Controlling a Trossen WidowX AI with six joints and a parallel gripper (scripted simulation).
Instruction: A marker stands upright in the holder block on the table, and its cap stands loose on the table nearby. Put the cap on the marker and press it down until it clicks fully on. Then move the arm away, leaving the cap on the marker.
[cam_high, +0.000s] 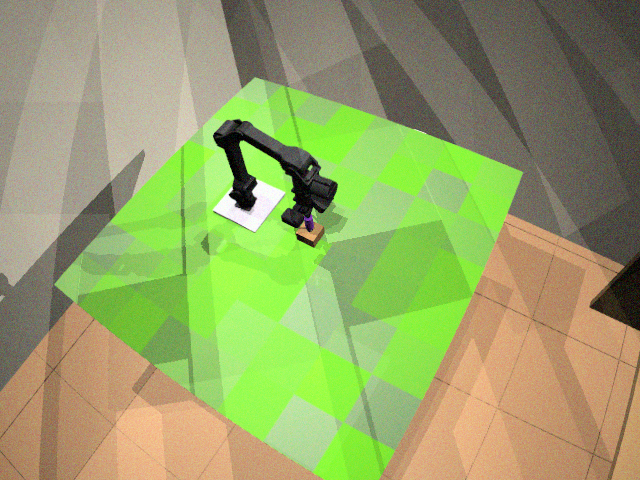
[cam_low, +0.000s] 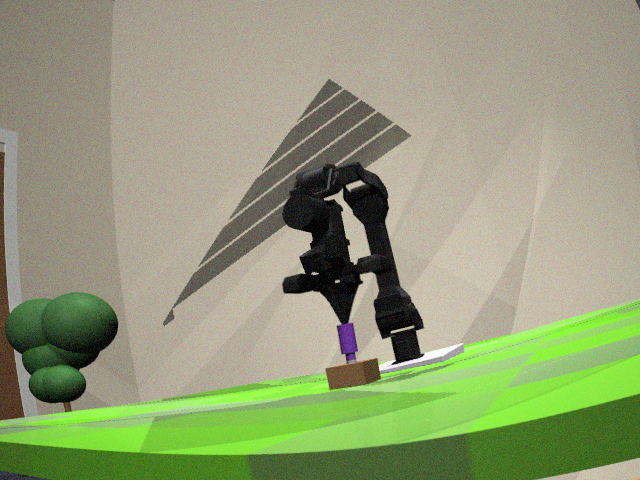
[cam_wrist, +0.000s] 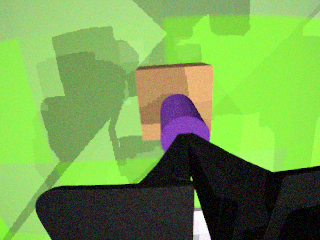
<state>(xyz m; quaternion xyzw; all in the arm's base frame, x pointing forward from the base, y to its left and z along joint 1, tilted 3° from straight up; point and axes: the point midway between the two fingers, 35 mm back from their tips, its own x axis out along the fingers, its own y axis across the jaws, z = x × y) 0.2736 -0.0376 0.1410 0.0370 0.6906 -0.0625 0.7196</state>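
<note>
My gripper tip is now 3 cm above the purple cap. From my gripper tip the other things lie so: brown holder block (9 cm below).
</note>
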